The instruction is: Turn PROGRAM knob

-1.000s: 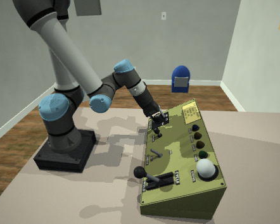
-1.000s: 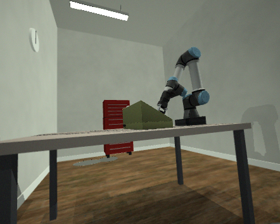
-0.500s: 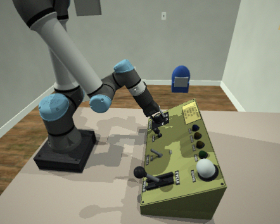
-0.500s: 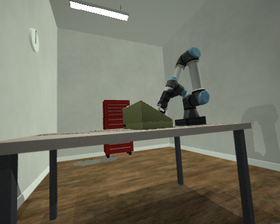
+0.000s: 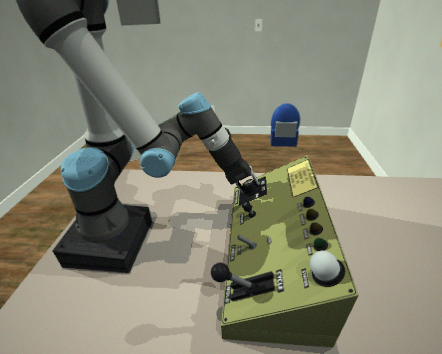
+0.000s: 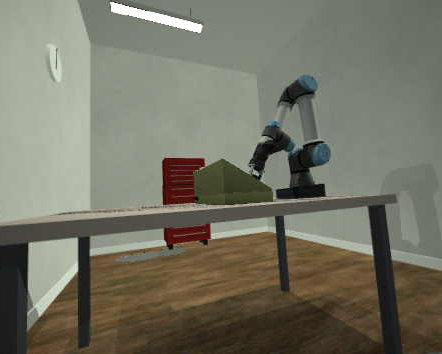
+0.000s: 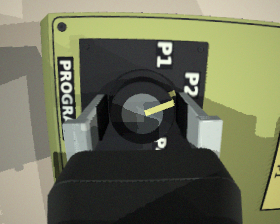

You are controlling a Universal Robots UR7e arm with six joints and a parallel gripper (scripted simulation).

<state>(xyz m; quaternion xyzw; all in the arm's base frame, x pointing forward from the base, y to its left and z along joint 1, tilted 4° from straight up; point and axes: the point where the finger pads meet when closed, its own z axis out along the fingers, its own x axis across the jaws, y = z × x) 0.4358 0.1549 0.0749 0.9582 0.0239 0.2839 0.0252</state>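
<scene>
The mode knob is 120 mm to the right of my hand and 10 mm below it. From my hand the other things lie so: olive console: 180 mm to the right, 40 mm ahead, 30 mm below; then check toggle: 240 mm to the right, 10 mm below; then ball-handled lever: 360 mm to the right, 20 mm behind.
</scene>
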